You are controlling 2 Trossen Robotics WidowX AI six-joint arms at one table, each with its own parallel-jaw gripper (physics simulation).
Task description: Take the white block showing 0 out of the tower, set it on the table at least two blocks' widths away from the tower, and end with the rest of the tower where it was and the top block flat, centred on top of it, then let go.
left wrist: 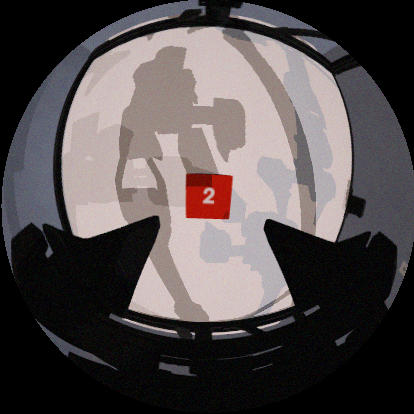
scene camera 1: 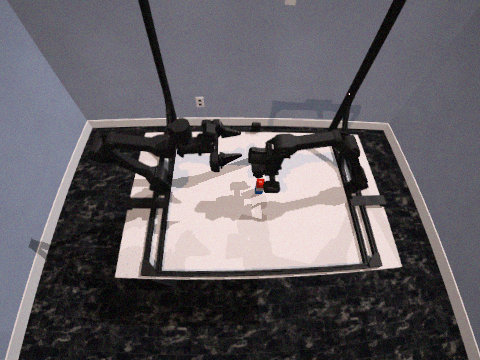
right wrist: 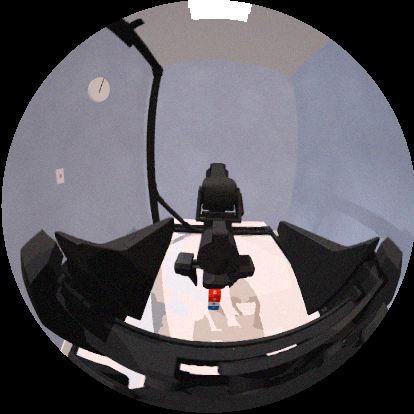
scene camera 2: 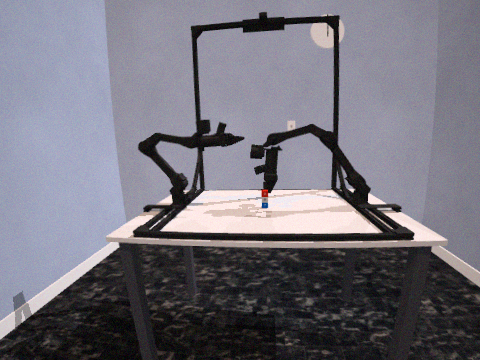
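Seen in the pictures: left gripper, fingertip midpoint: [left wrist: 213,223] [scene camera 1: 265,181] [scene camera 2: 269,191]; right gripper, fingertip midpoint: [scene camera 1: 241,143] [right wrist: 228,224] [scene camera 2: 243,138]; left arm's base, origin of the base link: [left wrist: 202,329] [scene camera 1: 352,187] [scene camera 2: 360,202]; right arm's base, origin of the base link: [scene camera 1: 161,188] [scene camera 2: 179,203].
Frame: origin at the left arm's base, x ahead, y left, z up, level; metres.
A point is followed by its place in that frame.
Note:
The tower stands upright near the table's middle: a red block showing 2 [scene camera 1: 260,183] @(x 0.470, y 0.010, z 0.067 m) [scene camera 2: 265,193] @(x 0.464, y 0.019, z 0.056 m) [left wrist: 197,207] @(x 0.460, y 0.010, z 0.067 m) [right wrist: 214,295] @(x 0.481, y 0.003, z 0.067 m) on top, the white block [scene camera 2: 265,199] @(x 0.465, y 0.019, z 0.025 m) [right wrist: 214,303] @(x 0.484, y 0.006, z 0.024 m) in the middle, and a blue block [scene camera 1: 258,190] [scene camera 2: 265,205] @(x 0.465, y 0.019, z -0.005 m) [right wrist: 213,308] @(x 0.485, y 0.005, z -0.010 m) at the bottom. The white block's digit is too small to read. My left gripper [scene camera 1: 265,181] @(x 0.446, y -0.002, z 0.062 m) [scene camera 2: 269,189] @(x 0.446, y -0.002, z 0.062 m) [left wrist: 213,223] @(x 0.446, y -0.002, z 0.062 m) is open, pointing down close above the tower. In its wrist view the red top lies ahead of the gap between the fingertips. My right gripper [scene camera 1: 240,144] @(x 0.565, y 0.000, z 0.324 m) [scene camera 2: 243,138] @(x 0.565, y 0.000, z 0.324 m) is open and empty, level, high above the table.
A black frame [scene camera 1: 260,272] @(x 0.486, y 0.370, z 0.000 m) [scene camera 2: 270,236] @(x 0.447, y 0.380, z -0.002 m) runs along the white table's edges [scene camera 2: 280,243] @(x 0.414, y 0.389, z -0.023 m). Posts [scene camera 2: 336,90] @(x 0.032, y -0.342, z 0.590 m) and a top bar carrying a camera rise at the back. Arm shadows cross the table around the tower. The right arm [scene camera 1: 130,142] @(x 0.928, y 0.013, z 0.352 m) [scene camera 2: 165,160] @(x 0.977, y -0.006, z 0.226 m) reaches in from picture left.

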